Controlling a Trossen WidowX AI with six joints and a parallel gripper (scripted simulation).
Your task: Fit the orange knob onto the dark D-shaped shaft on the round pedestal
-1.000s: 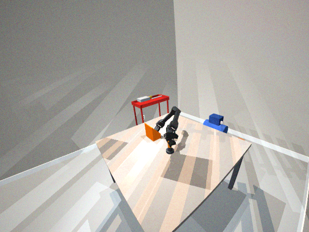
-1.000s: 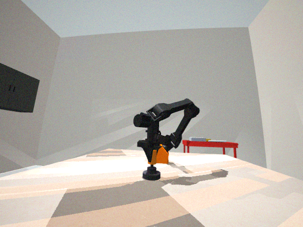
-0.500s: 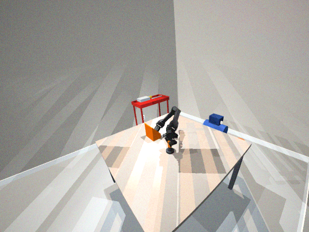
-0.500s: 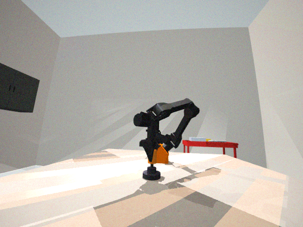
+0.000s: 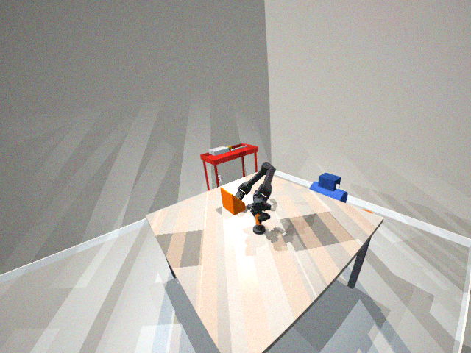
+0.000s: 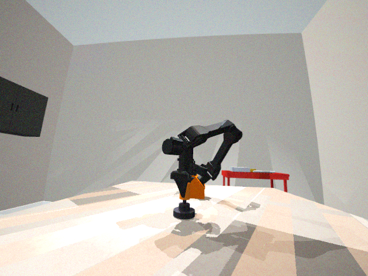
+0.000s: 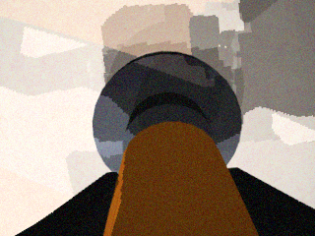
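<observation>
Right now the orange knob is 2 cm above my gripper tip. Also, from my gripper tip: dark round pedestal 4 cm below.
</observation>
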